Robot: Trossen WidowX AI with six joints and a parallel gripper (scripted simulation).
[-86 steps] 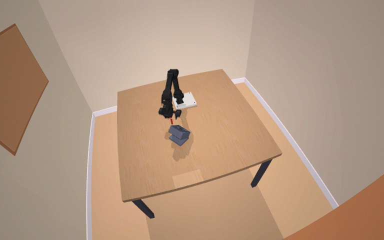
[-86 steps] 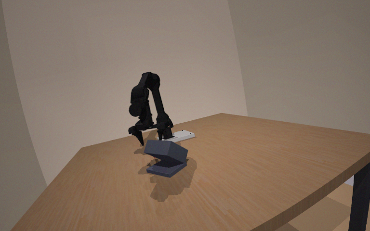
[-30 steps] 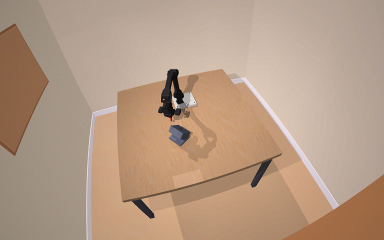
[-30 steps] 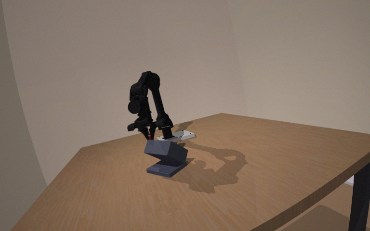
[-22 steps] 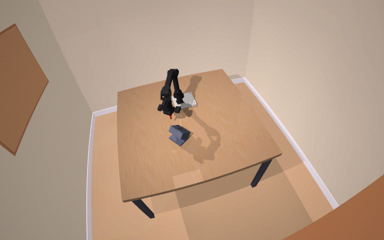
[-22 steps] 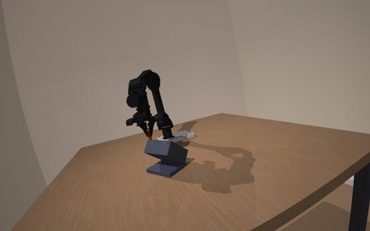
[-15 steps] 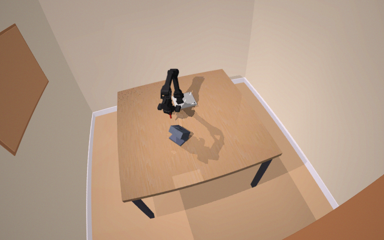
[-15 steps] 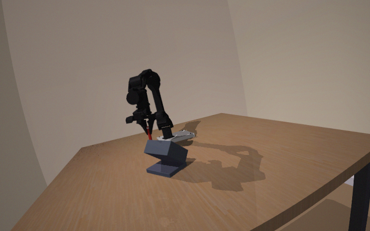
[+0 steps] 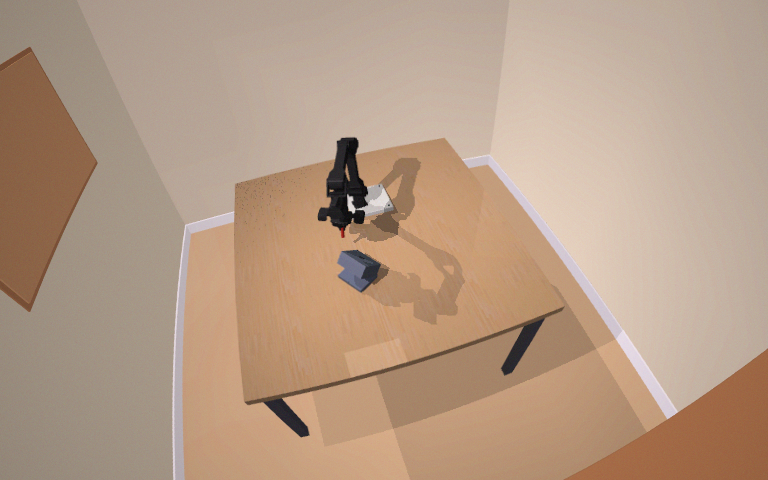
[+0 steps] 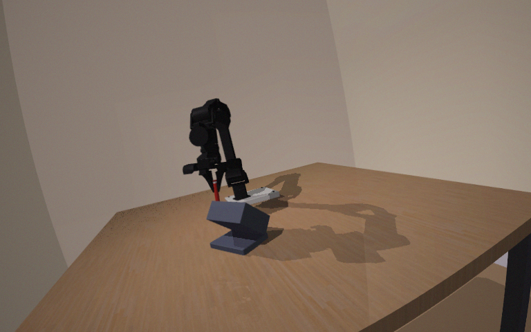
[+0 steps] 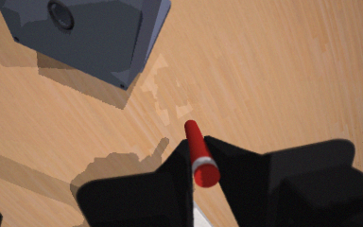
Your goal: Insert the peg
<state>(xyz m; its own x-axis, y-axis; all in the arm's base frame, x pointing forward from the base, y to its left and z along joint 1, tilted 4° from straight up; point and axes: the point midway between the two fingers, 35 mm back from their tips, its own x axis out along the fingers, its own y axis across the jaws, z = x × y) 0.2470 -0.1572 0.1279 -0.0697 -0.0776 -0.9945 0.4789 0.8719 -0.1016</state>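
Now: gripper tip 160 mm short of the sloped panel, 10 mm to the right of it and 50 mm above it. Also, from my gripper tip: red peg: 20 mm above.
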